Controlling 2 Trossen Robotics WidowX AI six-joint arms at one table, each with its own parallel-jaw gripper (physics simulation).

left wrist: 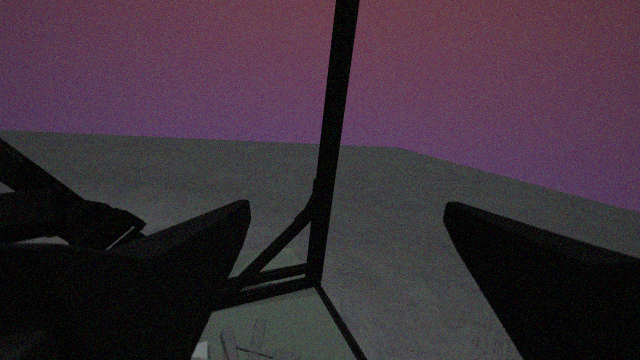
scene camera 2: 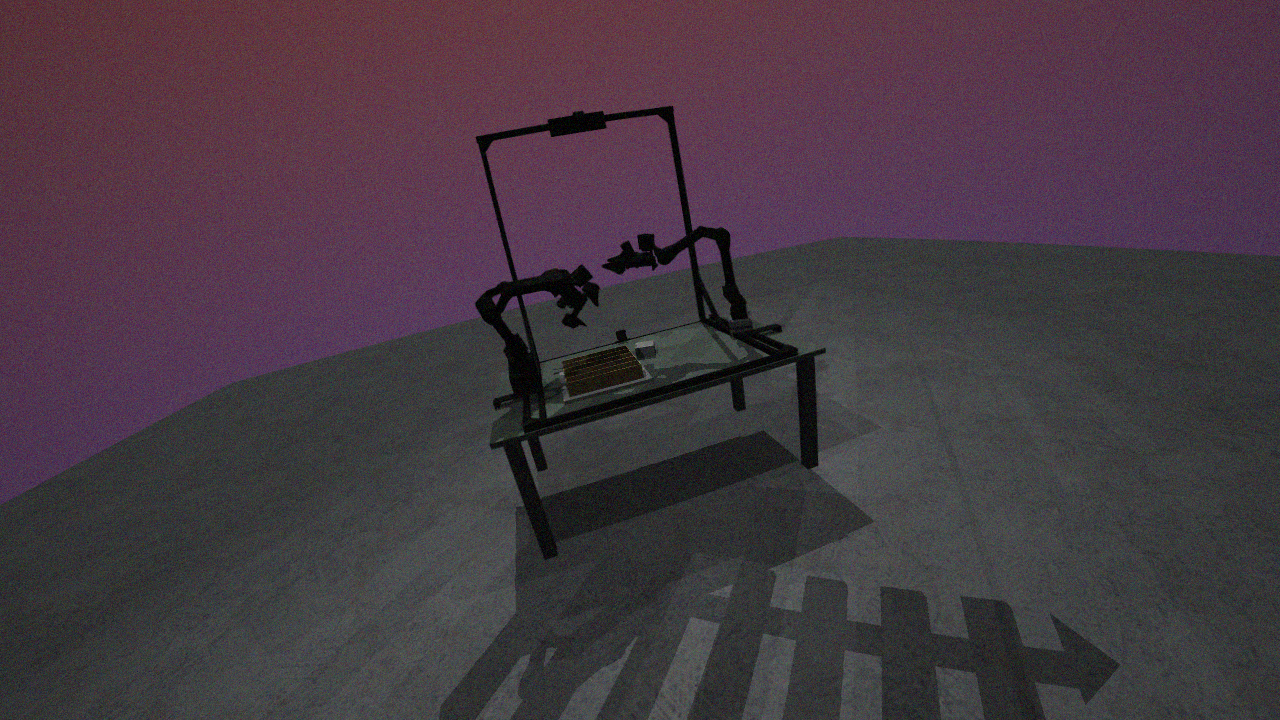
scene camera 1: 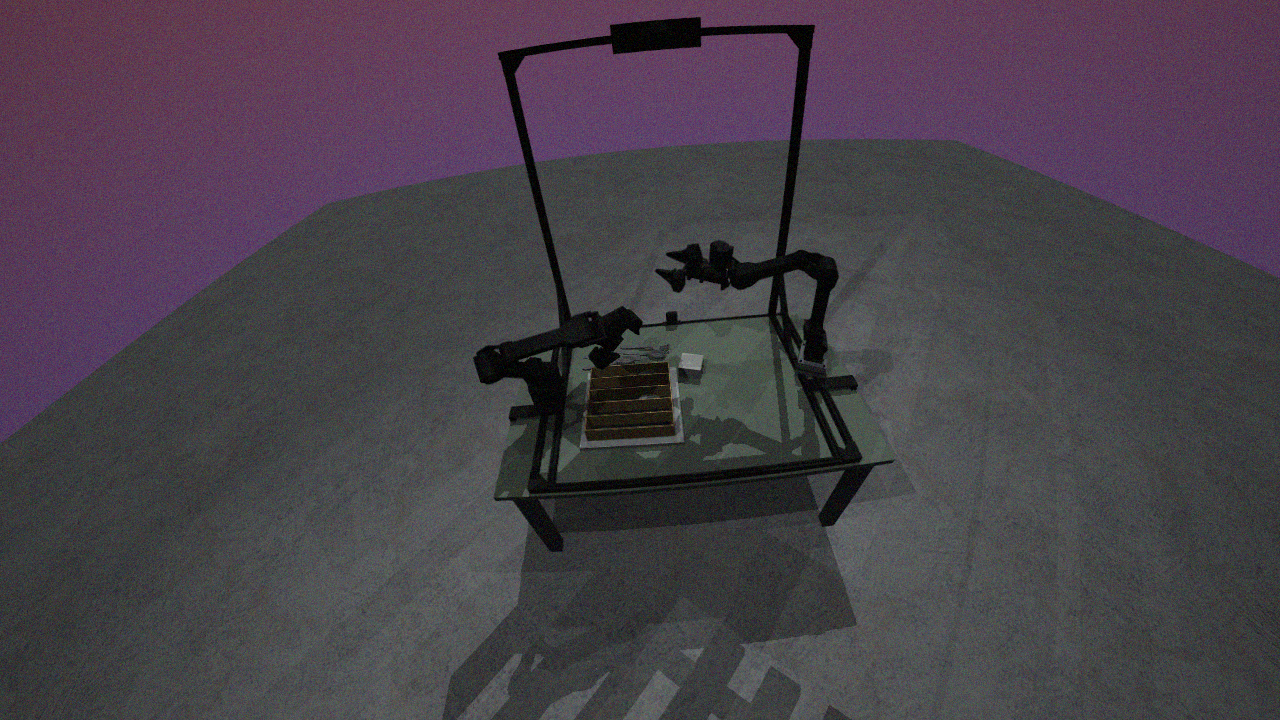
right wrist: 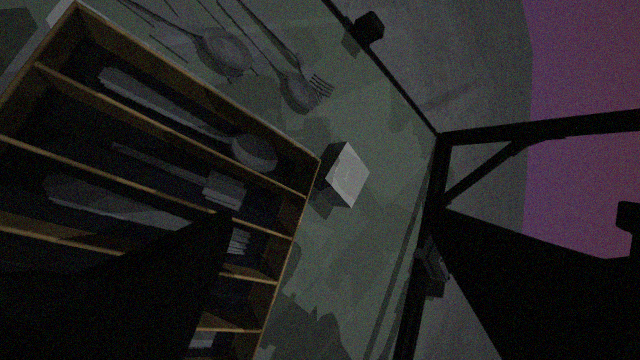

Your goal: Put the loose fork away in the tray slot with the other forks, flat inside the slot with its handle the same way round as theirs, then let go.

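The loose fork (right wrist: 321, 86) lies on the table behind the tray, among other cutlery; its tines point lower right in the right wrist view. The wooden tray (right wrist: 65, 40) has long slots. Forks (right wrist: 239, 241) lie in its third slot from the top there, tines toward lower right, partly hidden by my right finger. My right gripper (scene camera 1: 622, 342) (scene camera 2: 588, 313) (right wrist: 331, 217) is open and empty, above the tray's back part. My left gripper (scene camera 1: 663, 263) (scene camera 2: 606, 265) (left wrist: 346, 210) is open and empty, high above the table's back edge, away from the fork.
Loose spoons (right wrist: 225, 50) lie near the fork. A white box (scene camera 1: 690, 361) (scene camera 2: 645, 347) (right wrist: 348, 175) stands right of the tray. A small black block (scene camera 1: 671, 317) (right wrist: 369, 27) is at the table's back edge. A black frame (scene camera 1: 796, 161) rises behind the arms.
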